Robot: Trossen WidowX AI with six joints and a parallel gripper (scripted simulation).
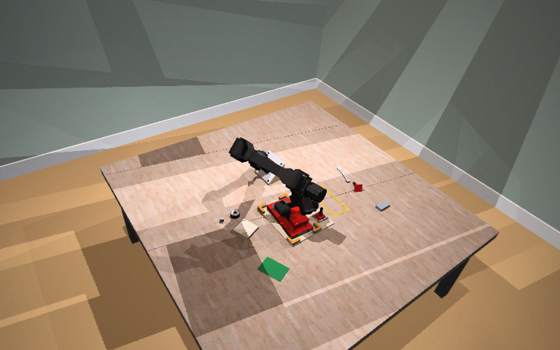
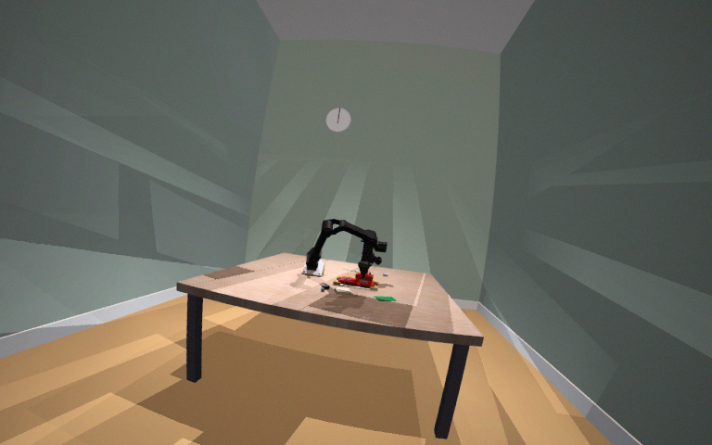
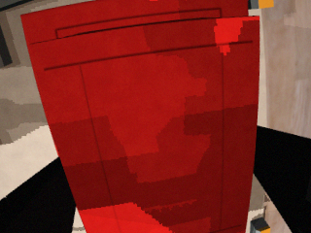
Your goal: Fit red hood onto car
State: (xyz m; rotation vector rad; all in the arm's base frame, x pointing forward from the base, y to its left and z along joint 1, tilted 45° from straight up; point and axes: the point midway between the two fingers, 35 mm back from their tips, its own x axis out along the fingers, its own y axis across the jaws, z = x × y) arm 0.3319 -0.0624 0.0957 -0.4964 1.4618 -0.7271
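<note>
Right now the engine block is 30 mm below my gripper tip. Round my gripper tip: red hood 10 mm above; jig bracket 30 mm behind, 20 mm to the left, 40 mm below; red joystick-like piece 30 mm ahead, 120 mm to the left, 20 mm below.
</note>
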